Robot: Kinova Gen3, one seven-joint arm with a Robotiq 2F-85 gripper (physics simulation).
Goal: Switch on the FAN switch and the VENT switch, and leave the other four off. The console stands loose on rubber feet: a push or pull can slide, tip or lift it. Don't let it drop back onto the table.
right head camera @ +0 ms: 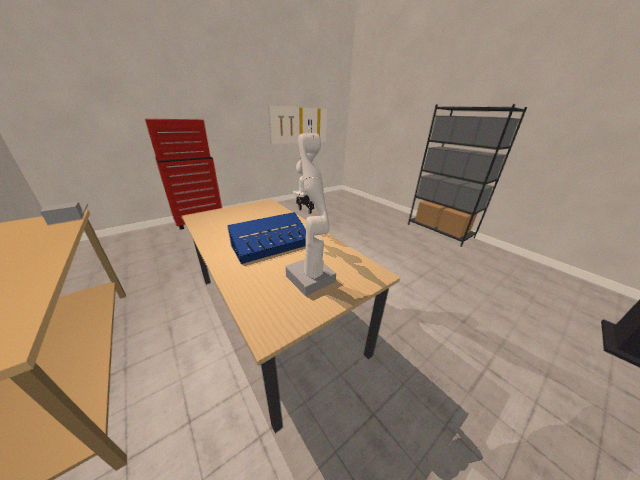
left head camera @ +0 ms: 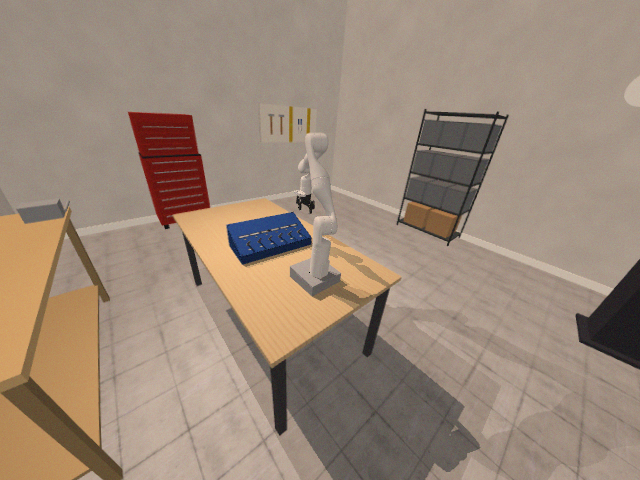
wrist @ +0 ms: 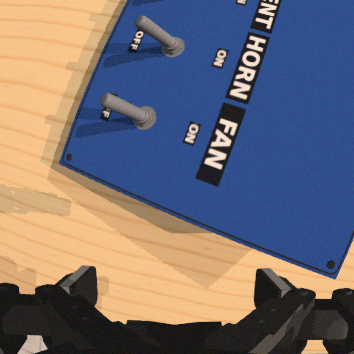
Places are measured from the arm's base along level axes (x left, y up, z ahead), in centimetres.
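Pixels of known places: gripper, between the fingertips: (right head camera: 305, 211) (left head camera: 305, 211) (wrist: 175, 286); arm's base, origin of its link: (right head camera: 312, 272) (left head camera: 317, 272).
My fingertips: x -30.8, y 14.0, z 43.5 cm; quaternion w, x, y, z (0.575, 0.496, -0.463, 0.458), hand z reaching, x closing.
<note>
Ahead of a thing's pixels: the offset from my fingertips to its top centre. "*": to the spot under its first point. Level surfaces: height alone.
A blue sloped console (left head camera: 268, 235) (right head camera: 266, 237) (wrist: 280, 165) sits on the wooden table, with a row of grey toggle switches. In the wrist view the FAN switch @[dx +9.9, dy -7.7, dz -5.3 cm] (wrist: 129, 111) leans to its OFF side, and the HORN switch @[dx +17.0, dy -7.7, dz -3.9 cm] (wrist: 160, 36) beside it leans to OFF too. The VENT label @[* dx +20.9, dy -9.1, dz +5.3 cm] (wrist: 265, 15) shows in part at the top edge; the VENT switch itself is outside the wrist view. My gripper (left head camera: 305, 206) (right head camera: 305, 206) (wrist: 175, 286) is open and empty. It hangs above the table beside the console's FAN end, apart from the switches.
The arm's grey base block (left head camera: 314, 279) (right head camera: 310, 279) stands on the wooden table @[dy -20.4 cm] (left head camera: 289, 330) (right head camera: 279, 325) in front of the console. A second wooden bench (left head camera: 23, 268) (right head camera: 36, 268) stands at the left. A red tool cabinet (left head camera: 173, 180) (right head camera: 188, 180) and a shelf rack stand farther back.
</note>
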